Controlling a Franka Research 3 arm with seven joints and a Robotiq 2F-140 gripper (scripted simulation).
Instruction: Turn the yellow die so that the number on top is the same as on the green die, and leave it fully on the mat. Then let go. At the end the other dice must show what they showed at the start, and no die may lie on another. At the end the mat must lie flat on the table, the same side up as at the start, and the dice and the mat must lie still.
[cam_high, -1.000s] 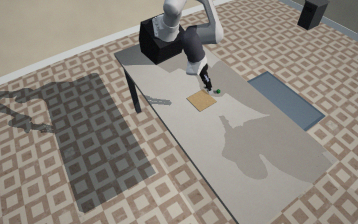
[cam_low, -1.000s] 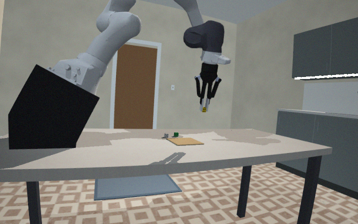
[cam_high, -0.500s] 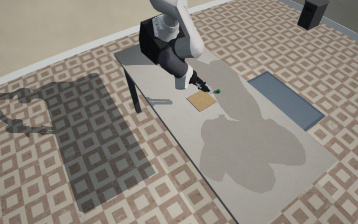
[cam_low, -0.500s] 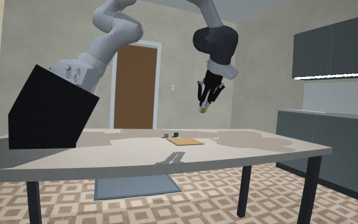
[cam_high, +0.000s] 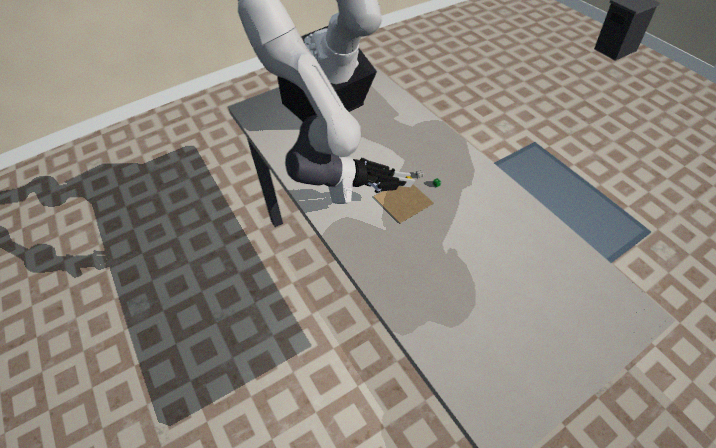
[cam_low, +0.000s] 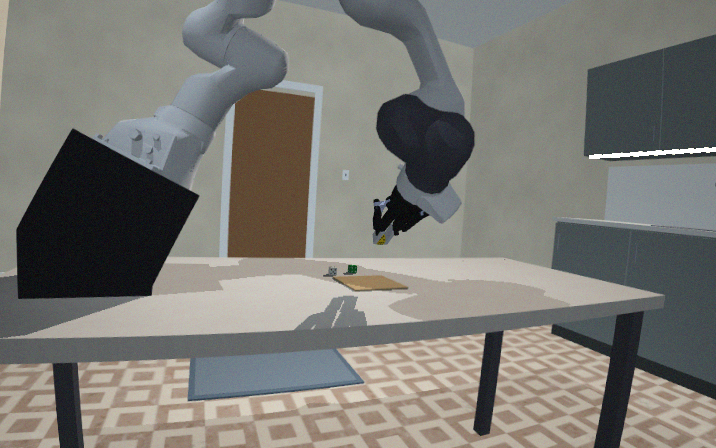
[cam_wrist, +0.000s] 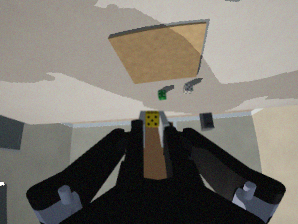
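The tan mat is 12 cm below my hand, 2 cm to the left of it and 2 cm behind it. Round my hand: green die: 15 cm to the left, 12 cm below, 4 cm behind; then yellow die: 2 cm to the left, 2 cm below; then white die: 12 cm to the left, 12 cm below, 10 cm behind.
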